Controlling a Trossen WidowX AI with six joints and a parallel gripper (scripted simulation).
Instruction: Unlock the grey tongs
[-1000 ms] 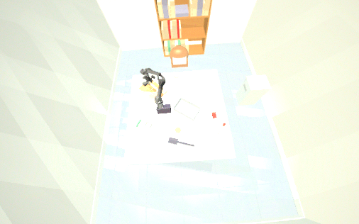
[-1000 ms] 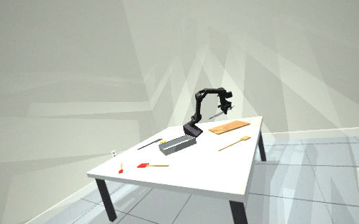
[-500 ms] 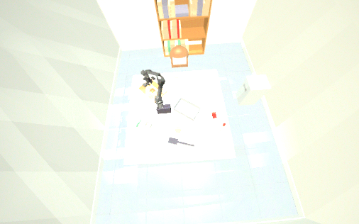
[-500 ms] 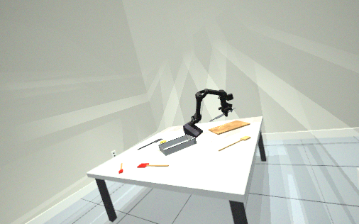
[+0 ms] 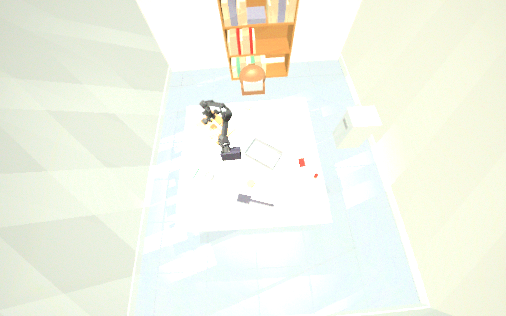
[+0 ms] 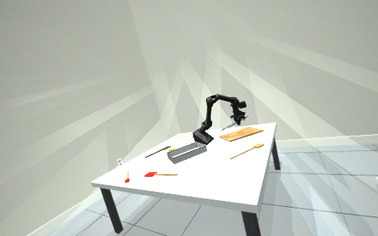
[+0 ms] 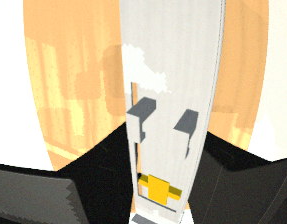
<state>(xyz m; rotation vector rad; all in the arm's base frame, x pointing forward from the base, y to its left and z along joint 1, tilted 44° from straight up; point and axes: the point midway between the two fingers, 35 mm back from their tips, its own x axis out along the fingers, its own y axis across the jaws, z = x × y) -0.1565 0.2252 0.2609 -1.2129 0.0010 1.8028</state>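
The wooden board is 1 cm ahead of my gripper tip and 9 cm below it. Also, from my gripper tip: dark thin tool (40 cm ahead, 76 cm to the right, 9 cm below); grey roasting tin (50 cm ahead, 32 cm to the right, 7 cm below); yellow lock piece (1 cm to the right, 4 cm above).
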